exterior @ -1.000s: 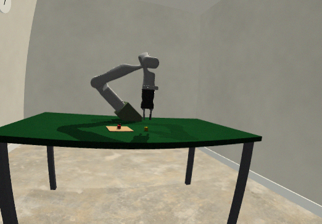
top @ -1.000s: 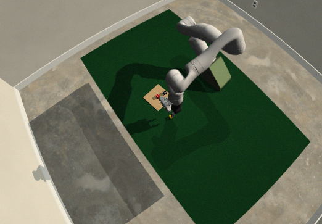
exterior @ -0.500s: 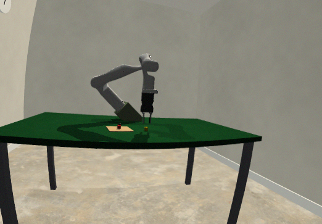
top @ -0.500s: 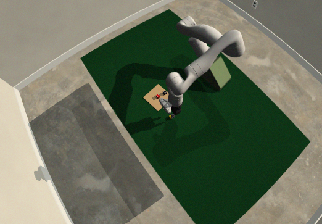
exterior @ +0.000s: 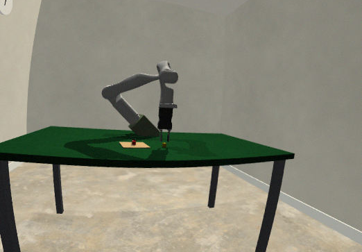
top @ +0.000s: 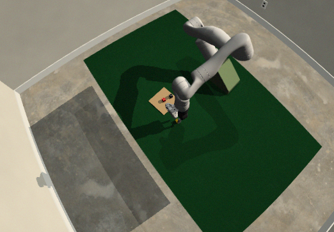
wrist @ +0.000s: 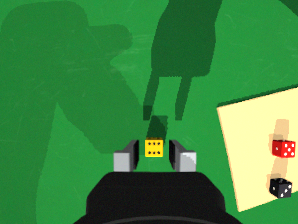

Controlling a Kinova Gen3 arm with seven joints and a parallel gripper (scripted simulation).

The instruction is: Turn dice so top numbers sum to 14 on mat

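Right now my hand is 4 cm above the yellow die. Round my hand: black die (16 cm to the right, 7 cm behind, 3 cm below); then tan mat (16 cm to the right, 4 cm below, 2 cm behind); then red die (16 cm to the right, 3 cm below, 2 cm behind).
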